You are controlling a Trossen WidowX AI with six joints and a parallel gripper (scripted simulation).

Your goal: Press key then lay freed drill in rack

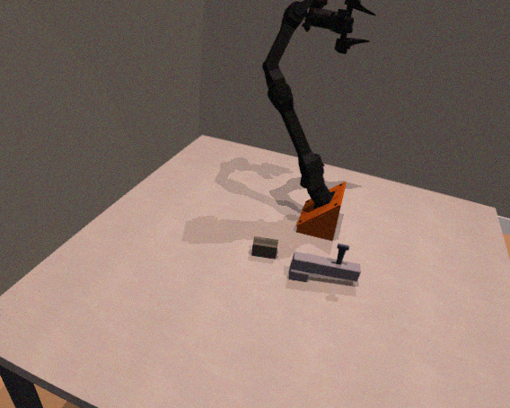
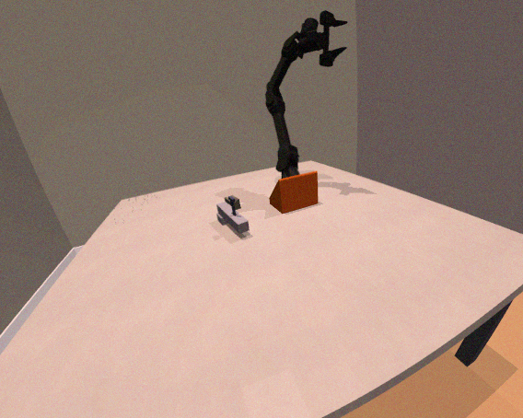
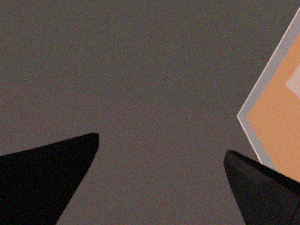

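Now: the t-shaped key 510 mm below my gripper tip, 500 mm ahead of it and 120 mm to the left of it. From my gripper tip the other things lie so: drill 560 mm below, 520 mm ahead, 70 mm to the left; then grey block 570 mm below, 510 mm ahead, 90 mm to the left; then rack 580 mm below, 490 mm ahead, 90 mm to the right.
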